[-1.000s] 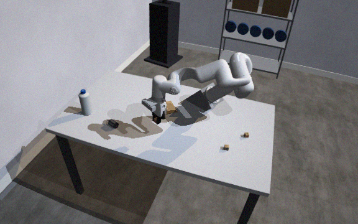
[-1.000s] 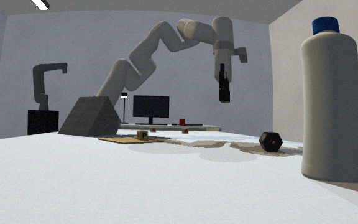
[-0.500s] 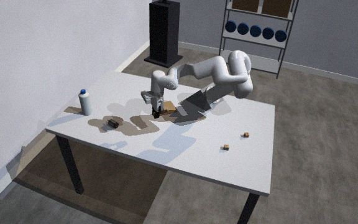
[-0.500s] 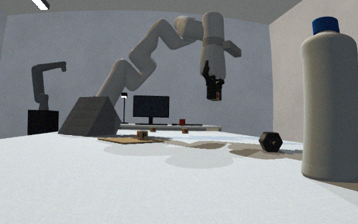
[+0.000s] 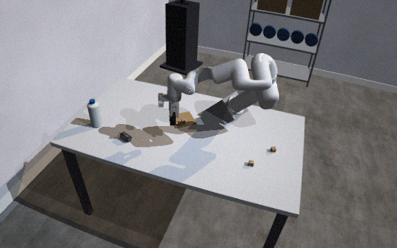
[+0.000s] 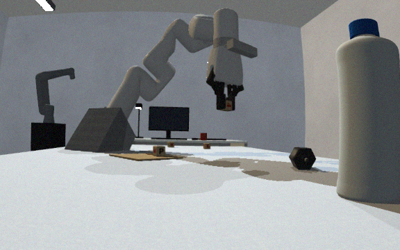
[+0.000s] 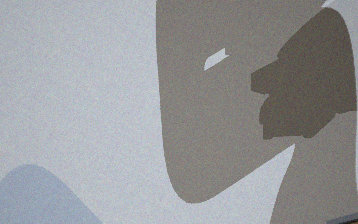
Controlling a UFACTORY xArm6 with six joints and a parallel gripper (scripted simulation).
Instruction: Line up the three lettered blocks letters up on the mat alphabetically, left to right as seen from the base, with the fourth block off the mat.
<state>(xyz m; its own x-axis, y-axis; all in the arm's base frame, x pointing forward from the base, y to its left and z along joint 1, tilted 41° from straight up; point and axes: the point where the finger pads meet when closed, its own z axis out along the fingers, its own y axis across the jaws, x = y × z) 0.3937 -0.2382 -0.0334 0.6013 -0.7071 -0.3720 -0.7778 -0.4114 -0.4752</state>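
Now: hand 210 mm past the tan mat, 150 mm above it and 60 mm to the left of it. Also, from my hand: white bottle (490 mm to the right, 140 mm ahead, 60 mm below); black hexagonal object (250 mm to the right, 140 mm ahead, 130 mm below).
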